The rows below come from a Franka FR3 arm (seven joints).
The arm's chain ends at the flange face. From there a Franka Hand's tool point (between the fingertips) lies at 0.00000 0.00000 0.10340 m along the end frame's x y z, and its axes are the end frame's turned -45 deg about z.
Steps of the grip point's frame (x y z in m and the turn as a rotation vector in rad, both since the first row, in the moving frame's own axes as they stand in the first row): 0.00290 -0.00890 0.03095 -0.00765 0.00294 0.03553; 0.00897 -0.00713 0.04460 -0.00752 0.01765 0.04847; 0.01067 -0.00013 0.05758 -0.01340 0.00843 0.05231; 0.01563 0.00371 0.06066 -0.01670 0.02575 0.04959; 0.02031 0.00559 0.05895 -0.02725 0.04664 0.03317; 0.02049 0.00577 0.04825 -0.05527 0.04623 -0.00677; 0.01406 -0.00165 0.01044 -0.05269 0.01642 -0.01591
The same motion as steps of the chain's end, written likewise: -0.00501 -0.00870 0.03095 -0.00333 0.00749 0.03553; -0.00056 -0.01069 0.04462 0.00716 0.01780 0.04847; 0.00587 -0.00804 0.05759 -0.00351 0.01544 0.05231; 0.01056 -0.00784 0.06071 0.00640 0.03002 0.04959; 0.01289 -0.00908 0.05910 0.01371 0.05225 0.03317; 0.01115 -0.01104 0.04852 -0.00639 0.07177 -0.00677; 0.00370 -0.01372 0.01060 -0.02565 0.04887 -0.01591
